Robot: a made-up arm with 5 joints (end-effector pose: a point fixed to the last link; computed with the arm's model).
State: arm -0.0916 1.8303 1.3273 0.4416 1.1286
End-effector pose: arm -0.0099 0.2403 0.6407 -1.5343 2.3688 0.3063
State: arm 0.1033 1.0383 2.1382 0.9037 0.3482
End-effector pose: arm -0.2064 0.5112 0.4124 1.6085 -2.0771 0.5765
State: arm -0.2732 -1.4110 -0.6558 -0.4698 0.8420
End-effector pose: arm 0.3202 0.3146 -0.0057 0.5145 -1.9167 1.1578
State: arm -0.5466 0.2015 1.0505 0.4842 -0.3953
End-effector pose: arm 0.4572 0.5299 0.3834 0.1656 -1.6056 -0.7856
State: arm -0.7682 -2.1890 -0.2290 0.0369 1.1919
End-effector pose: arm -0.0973 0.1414 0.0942 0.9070 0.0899 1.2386
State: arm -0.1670 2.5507 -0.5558 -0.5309 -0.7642
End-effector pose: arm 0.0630 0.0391 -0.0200 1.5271 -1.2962 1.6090
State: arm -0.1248 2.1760 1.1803 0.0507 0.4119
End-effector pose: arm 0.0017 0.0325 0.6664 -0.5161 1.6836 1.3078
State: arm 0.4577 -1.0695 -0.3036 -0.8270 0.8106
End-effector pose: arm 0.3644 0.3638 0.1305 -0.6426 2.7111 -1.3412
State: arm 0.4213 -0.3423 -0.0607 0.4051 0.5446
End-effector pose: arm 0.4818 0.4153 0.4488 0.2540 -2.3788 -0.3108
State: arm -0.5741 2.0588 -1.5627 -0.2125 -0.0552
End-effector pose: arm -0.1124 0.0572 -0.0634 2.5177 -0.8654 1.6269
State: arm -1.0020 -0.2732 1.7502 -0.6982 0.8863
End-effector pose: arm 0.0495 0.2138 0.6234 2.2214 -0.7846 -1.0763
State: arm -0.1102 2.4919 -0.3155 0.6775 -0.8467
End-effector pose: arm 0.2791 -0.1204 -0.1452 -0.5484 1.1307 -2.6863
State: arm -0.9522 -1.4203 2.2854 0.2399 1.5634
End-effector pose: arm 0.3806 0.1115 0.6097 1.9966 2.3069 -0.4172
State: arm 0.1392 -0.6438 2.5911 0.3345 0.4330
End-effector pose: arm -0.3011 0.0471 0.4797 1.8328 0.0733 0.9264
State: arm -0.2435 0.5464 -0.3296 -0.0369 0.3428
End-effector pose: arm 0.5741 0.0184 0.4135 -0.5654 -2.2724 -1.5029
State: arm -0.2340 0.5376 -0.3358 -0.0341 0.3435
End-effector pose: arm 0.5739 0.0189 0.4153 -0.5628 -2.2772 -1.4992
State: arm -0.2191 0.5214 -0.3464 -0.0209 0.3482
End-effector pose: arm 0.5750 0.0200 0.4173 -0.5524 -2.2765 -1.4897
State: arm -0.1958 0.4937 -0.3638 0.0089 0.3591
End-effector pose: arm 0.5779 0.0221 0.4195 -0.5304 -2.2670 -1.4713
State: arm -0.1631 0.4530 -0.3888 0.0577 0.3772
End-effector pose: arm 0.5828 0.0253 0.4221 -0.4965 -2.2472 -1.4430
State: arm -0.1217 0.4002 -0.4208 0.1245 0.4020
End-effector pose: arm 0.5891 0.0292 0.4253 -0.4538 -2.2178 -1.4063
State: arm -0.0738 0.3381 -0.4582 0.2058 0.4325
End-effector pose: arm 0.5959 0.0336 0.4292 -0.4065 -2.1801 -1.3641
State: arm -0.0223 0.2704 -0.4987 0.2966 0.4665
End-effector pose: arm 0.6024 0.0377 0.4339 -0.3598 -2.1367 -1.3208
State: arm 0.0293 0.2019 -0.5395 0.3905 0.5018
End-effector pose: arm 0.6080 0.0412 0.4393 -0.3169 -2.0908 -1.2805
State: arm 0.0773 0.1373 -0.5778 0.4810 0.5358
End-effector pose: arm 0.6122 0.0437 0.4450 -0.2804 -2.0456 -1.2465
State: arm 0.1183 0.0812 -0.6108 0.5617 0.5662
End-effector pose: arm 0.6152 0.0454 0.4504 -0.2507 -2.0042 -1.2204
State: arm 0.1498 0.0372 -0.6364 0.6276 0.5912
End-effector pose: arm 0.6172 0.0463 0.4549 -0.2277 -1.9689 -1.2023
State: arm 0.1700 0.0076 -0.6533 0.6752 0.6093
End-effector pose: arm 0.6187 0.0469 0.4576 -0.2113 -1.9411 -1.1912
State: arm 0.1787 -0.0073 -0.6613 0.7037 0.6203
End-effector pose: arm 0.6199 0.0474 0.4581 -0.2006 -1.9212 -1.1856
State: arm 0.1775 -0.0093 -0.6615 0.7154 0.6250
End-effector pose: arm 0.6212 0.0480 0.4567 -0.1945 -1.9082 -1.1840
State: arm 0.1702 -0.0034 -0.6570 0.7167 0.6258
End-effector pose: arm 0.6224 0.0485 0.4540 -0.1913 -1.8996 -1.1849
